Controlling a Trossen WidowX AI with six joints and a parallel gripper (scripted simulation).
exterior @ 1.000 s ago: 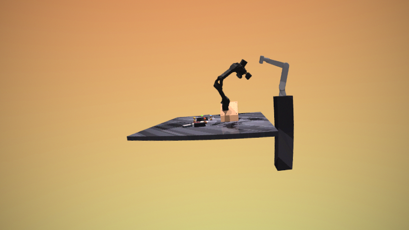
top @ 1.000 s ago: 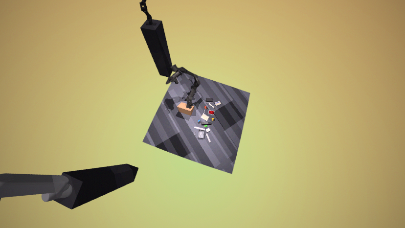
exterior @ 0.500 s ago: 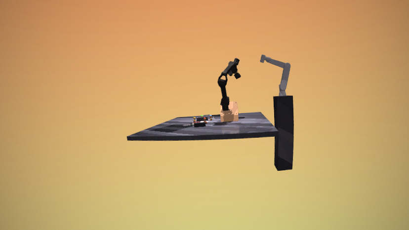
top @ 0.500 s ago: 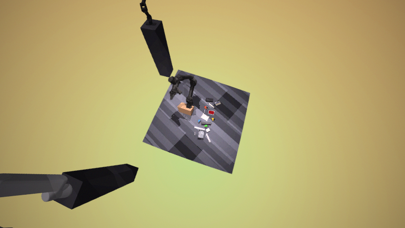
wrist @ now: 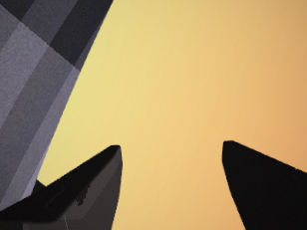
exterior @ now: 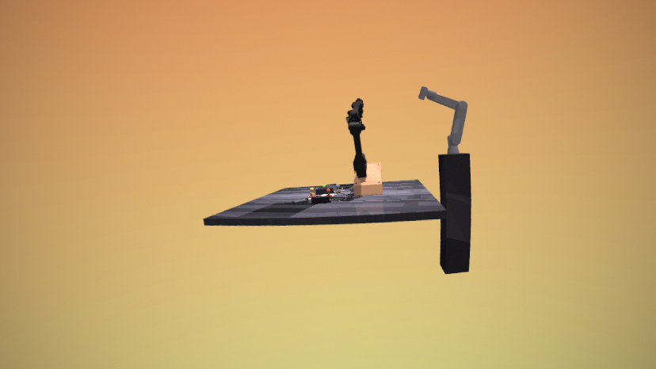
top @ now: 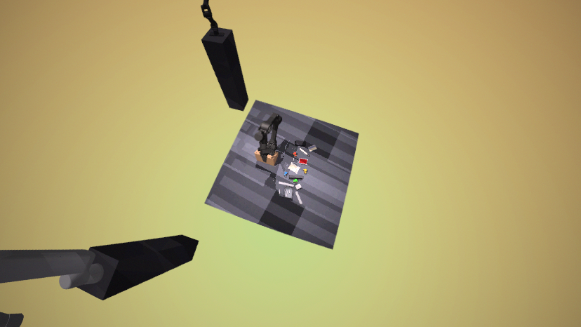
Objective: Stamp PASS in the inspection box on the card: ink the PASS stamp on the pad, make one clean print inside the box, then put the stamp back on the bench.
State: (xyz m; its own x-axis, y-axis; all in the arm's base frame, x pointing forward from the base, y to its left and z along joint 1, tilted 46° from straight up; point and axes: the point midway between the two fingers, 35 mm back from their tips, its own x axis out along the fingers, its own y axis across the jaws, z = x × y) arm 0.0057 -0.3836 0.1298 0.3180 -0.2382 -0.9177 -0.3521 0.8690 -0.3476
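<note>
The green-topped stamp lies 270 mm ahead of my gripper tip, 40 mm to the left of it and 470 mm below it. Also, from my gripper tip: grey block 310 mm ahead, 10 mm to the right, 470 mm below; then blue stamp 150 mm ahead, 80 mm to the left, 470 mm below; then dark flat slab 260 mm ahead, 80 mm to the left, 470 mm below.
</note>
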